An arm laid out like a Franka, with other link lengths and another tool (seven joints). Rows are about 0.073 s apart.
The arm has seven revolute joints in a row. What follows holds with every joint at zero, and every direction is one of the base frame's. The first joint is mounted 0.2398 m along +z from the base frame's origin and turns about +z. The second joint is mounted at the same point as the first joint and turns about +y. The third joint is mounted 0.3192 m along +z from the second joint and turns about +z. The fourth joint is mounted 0.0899 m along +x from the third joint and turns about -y. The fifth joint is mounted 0.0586 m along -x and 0.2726 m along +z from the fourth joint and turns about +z. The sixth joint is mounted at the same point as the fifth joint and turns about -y. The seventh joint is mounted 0.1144 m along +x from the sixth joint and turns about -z. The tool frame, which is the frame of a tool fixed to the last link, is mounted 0.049 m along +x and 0.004 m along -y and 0.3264 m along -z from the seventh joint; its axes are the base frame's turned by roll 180, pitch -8.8 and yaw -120.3 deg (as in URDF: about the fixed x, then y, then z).
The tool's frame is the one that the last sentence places.
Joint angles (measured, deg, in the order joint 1, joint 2, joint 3, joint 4, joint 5, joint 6, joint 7), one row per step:
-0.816 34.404 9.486 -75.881 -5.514 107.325 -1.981
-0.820 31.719 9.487 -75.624 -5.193 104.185 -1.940
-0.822 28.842 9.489 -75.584 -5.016 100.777 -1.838
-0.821 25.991 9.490 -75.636 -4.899 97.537 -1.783
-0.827 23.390 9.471 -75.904 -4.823 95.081 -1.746
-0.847 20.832 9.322 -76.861 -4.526 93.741 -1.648
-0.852 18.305 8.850 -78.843 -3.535 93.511 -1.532
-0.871 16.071 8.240 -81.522 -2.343 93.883 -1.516
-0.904 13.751 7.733 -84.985 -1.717 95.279 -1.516
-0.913 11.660 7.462 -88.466 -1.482 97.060 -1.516
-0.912 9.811 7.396 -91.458 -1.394 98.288 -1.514
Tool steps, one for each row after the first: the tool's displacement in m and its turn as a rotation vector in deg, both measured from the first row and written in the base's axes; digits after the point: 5 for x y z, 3 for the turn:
-0.00986 -0.00144 0.02511 -0.190 0.211 -0.164
-0.02337 -0.00380 0.04972 -0.581 0.687 -0.326
-0.03775 -0.00625 0.07325 -1.009 1.106 -0.428
-0.05020 -0.00852 0.09382 -1.389 1.207 -0.522
-0.06088 -0.01033 0.11101 -1.524 0.964 -0.792
-0.07148 -0.01084 0.12239 -1.045 0.775 -1.379
-0.08284 -0.01145 0.12660 -0.376 1.001 -2.018
-0.09244 -0.01387 0.12819 -0.159 0.816 -2.505
-0.10038 -0.01567 0.12798 -0.196 0.442 -2.718
-0.10930 -0.01640 0.12727 -0.341 0.353 -2.728

